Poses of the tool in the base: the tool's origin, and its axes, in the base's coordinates. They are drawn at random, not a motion.
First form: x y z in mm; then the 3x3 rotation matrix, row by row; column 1 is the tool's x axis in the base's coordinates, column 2 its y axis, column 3 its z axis. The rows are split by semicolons.
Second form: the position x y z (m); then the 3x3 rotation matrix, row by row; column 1 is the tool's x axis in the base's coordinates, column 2 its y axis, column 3 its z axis. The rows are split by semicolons. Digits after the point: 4 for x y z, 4 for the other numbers.
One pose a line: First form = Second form
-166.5, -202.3, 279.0; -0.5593, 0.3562, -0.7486; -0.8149, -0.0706, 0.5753; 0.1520, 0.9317, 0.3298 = -0.1665, -0.2023, 0.2790; -0.5593, 0.3562, -0.7486; -0.8149, -0.0706, 0.5753; 0.1520, 0.9317, 0.3298
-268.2, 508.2, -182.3; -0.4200, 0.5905, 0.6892; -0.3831, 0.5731, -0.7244; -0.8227, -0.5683, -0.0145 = -0.2682, 0.5082, -0.1823; -0.4200, 0.5905, 0.6892; -0.3831, 0.5731, -0.7244; -0.8227, -0.5683, -0.0145
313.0, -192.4, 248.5; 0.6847, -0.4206, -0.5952; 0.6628, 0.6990, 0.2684; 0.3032, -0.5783, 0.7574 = 0.3130, -0.1924, 0.2485; 0.6847, -0.4206, -0.5952; 0.6628, 0.6990, 0.2684; 0.3032, -0.5783, 0.7574
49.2, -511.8, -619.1; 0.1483, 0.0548, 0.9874; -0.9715, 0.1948, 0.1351; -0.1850, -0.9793, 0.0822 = 0.0492, -0.5118, -0.6191; 0.1483, 0.0548, 0.9874; -0.9715, 0.1948, 0.1351; -0.1850, -0.9793, 0.0822
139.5, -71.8, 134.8; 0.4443, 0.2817, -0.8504; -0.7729, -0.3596, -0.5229; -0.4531, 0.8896, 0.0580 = 0.1395, -0.0718, 0.1348; 0.4443, 0.2817, -0.8504; -0.7729, -0.3596, -0.5229; -0.4531, 0.8896, 0.0580
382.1, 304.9, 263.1; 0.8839, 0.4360, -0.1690; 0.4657, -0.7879, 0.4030; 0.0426, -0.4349, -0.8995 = 0.3821, 0.3049, 0.2631; 0.8839, 0.4360, -0.1690; 0.4657, -0.7879, 0.4030; 0.0426, -0.4349, -0.8995
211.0, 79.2, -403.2; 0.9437, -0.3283, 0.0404; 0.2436, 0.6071, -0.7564; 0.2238, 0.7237, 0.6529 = 0.2110, 0.0792, -0.4032; 0.9437, -0.3283, 0.0404; 0.2436, 0.6071, -0.7564; 0.2238, 0.7237, 0.6529
